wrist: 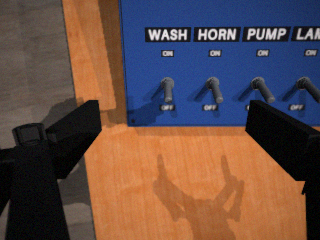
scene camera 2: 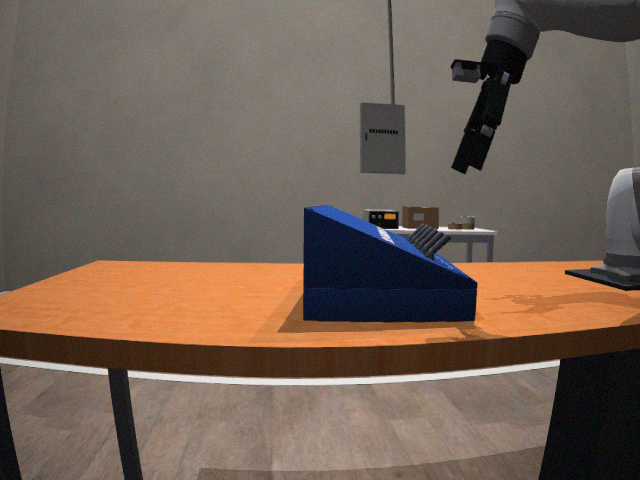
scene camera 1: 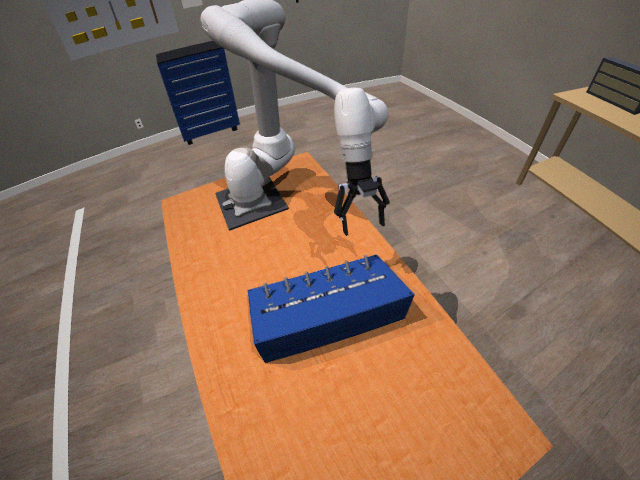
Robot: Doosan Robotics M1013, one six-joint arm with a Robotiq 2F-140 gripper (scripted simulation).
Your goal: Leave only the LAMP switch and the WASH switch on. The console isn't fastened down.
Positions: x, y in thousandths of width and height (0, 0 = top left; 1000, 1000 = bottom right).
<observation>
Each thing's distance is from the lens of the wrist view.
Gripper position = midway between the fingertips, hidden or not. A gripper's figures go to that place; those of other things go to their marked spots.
my gripper (wrist: 542, 481): 16 cm
blue wedge-shaped console (wrist: 561, 294): 31 cm
</observation>
